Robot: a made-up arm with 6 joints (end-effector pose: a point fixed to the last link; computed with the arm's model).
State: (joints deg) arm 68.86 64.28 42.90 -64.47 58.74 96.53
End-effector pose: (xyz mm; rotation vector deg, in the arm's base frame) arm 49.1 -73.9 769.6 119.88 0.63 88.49
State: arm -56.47 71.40 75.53 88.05 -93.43 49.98
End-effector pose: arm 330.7 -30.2 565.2 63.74 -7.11 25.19
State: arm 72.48 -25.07 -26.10 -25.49 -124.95 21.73
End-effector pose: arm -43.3 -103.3 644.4 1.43 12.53 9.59
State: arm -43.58 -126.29 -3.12 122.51 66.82 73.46
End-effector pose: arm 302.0 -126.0 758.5 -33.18 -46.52 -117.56
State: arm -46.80 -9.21 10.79 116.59 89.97 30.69
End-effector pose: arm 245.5 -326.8 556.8 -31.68 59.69 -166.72
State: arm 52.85 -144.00 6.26 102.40 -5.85 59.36
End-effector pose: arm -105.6 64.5 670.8 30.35 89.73 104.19
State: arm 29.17 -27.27 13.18 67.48 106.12 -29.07
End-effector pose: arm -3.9 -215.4 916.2 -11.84 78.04 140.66
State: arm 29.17 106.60 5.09 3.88 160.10 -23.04
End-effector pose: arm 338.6 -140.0 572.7 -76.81 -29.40 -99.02
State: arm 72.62 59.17 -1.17 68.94 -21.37 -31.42
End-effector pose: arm 206.5 -140.1 793.4 60.46 -12.85 -19.44
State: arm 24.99 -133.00 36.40 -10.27 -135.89 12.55
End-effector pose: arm 163.8 -21.6 653.3 -52.39 56.99 -74.79
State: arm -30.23 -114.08 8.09 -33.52 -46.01 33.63
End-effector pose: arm 208.9 -107.5 775.3 106.26 -83.85 96.01
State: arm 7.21 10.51 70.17 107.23 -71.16 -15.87
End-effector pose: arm 180.7 -14.5 805.9 38.86 -5.42 54.10
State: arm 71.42 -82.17 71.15 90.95 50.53 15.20
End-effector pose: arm -1.9 -3.6 814.3 -15.68 -113.91 -113.85
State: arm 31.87 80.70 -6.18 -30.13 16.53 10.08
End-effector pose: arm 154.8 -114.4 432.4 -78.55 66.29 8.77
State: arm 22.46 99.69 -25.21 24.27 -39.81 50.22
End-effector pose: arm 71.4 -70.8 483.9 -11.39 82.69 57.18
